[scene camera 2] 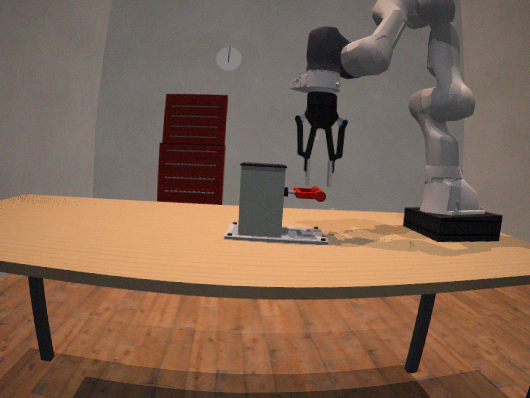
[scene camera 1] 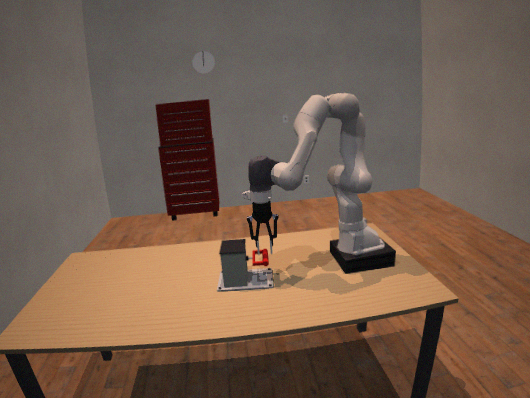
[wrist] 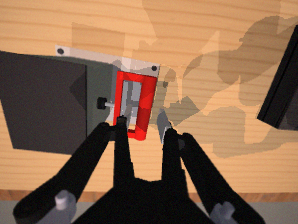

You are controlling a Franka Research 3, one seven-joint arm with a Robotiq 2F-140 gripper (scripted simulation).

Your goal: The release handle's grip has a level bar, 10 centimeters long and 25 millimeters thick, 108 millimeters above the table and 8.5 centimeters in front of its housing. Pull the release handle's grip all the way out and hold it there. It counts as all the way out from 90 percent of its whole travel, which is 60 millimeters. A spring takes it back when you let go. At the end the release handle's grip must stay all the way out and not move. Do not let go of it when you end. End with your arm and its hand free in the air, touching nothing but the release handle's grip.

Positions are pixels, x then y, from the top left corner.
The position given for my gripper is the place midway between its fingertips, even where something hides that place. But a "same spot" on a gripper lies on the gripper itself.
my gripper: scene camera 2; scene camera 1; wrist 144, 113
same spot on base plate: [scene camera 1: 257, 278] = [scene camera 2: 298, 233]
same spot on my gripper: [scene camera 2: 342, 123] = [scene camera 1: 275, 218]
